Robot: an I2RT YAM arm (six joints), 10 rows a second.
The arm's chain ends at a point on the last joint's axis. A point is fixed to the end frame.
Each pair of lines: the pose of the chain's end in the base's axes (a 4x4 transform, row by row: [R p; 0 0 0 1], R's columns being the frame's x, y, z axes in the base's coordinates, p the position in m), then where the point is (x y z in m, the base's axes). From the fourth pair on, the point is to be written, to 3 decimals.
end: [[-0.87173 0.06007 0.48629 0.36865], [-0.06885 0.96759 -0.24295 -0.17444], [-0.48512 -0.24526 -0.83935 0.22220], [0 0 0 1]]
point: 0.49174 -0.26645 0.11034
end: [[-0.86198 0.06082 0.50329 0.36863], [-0.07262 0.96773 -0.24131 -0.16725], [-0.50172 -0.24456 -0.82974 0.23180], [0 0 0 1]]
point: 0.49422 -0.25880 0.12237
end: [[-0.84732 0.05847 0.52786 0.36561], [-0.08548 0.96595 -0.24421 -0.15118], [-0.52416 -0.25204 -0.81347 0.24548], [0 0 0 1]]
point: 0.49497 -0.24255 0.14037
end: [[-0.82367 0.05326 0.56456 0.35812], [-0.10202 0.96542 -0.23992 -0.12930], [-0.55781 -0.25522 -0.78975 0.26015], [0 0 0 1]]
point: 0.493 -0.219 0.161
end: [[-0.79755 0.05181 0.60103 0.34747], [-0.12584 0.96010 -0.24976 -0.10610], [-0.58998 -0.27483 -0.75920 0.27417], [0 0 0 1]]
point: 0.488 -0.196 0.183
